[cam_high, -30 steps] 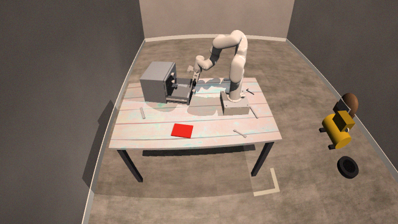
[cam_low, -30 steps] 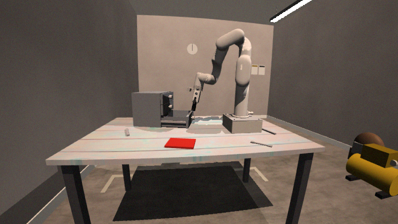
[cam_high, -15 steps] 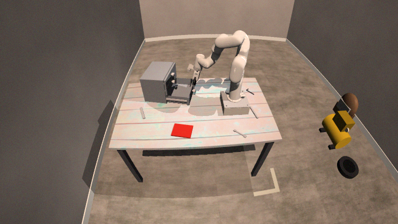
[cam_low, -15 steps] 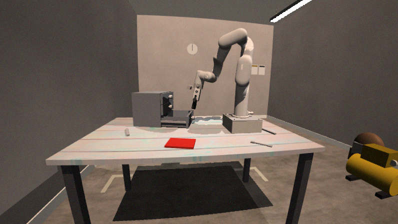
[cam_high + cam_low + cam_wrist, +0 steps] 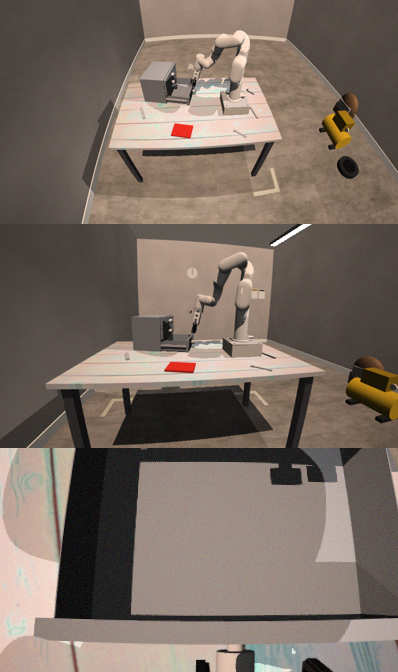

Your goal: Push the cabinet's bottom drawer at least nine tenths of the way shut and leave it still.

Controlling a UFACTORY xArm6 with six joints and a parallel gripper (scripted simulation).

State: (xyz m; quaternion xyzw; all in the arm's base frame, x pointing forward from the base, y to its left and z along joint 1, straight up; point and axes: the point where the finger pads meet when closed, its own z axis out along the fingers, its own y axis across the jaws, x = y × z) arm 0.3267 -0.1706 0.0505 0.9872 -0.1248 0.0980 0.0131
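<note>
The bottom drawer is 130 mm ahead of my hand, 30 mm to the right of it and 120 mm below it. From my hand the other things lie so: flat red square 120 mm ahead, 420 mm to the left, 140 mm below; then tool 530 mm behind, 20 mm to the right, 140 mm below.
</note>
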